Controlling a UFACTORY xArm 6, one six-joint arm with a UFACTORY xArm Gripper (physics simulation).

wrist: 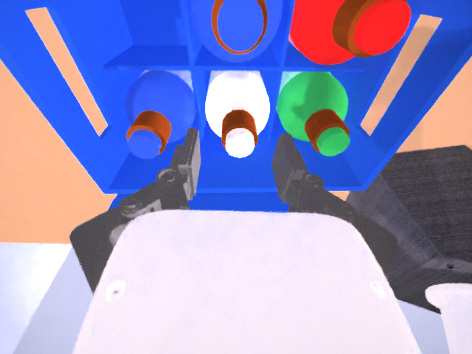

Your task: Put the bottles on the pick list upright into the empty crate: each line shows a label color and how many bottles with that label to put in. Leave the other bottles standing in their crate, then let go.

In view: my gripper (238, 146), a white bottle (237, 107), a blue bottle (160, 106) and a green bottle (311, 106).
